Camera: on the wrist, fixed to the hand. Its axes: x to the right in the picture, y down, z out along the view.
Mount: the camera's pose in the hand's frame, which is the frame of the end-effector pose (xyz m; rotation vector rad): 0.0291 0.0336 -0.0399 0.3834 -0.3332 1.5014
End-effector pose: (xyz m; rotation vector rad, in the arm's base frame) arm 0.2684 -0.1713 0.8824 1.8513 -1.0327 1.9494
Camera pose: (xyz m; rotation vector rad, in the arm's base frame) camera 0.2124 -0.1777 0.9021 -0.7912 1.3964 -1.2565
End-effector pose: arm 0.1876 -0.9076 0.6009 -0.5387 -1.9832 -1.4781
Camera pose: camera 0.1965 -0.9366 0.6524 -1.6333 -1.2730 -0.0705
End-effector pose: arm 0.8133 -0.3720 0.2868 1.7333 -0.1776 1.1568
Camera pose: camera 0.7846 -0.3460 0.3323 -1.8031 1.5557 -1.7075
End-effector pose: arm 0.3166 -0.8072 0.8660 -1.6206 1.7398 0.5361
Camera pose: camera 0.2760 -0.8510 0.8669 0.2749 2.3112 0.9390
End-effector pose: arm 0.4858 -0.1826 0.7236 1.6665 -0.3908 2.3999
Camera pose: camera 0.4300 -0.2013 0.7341 -1.0313 0.8062 -1.3301
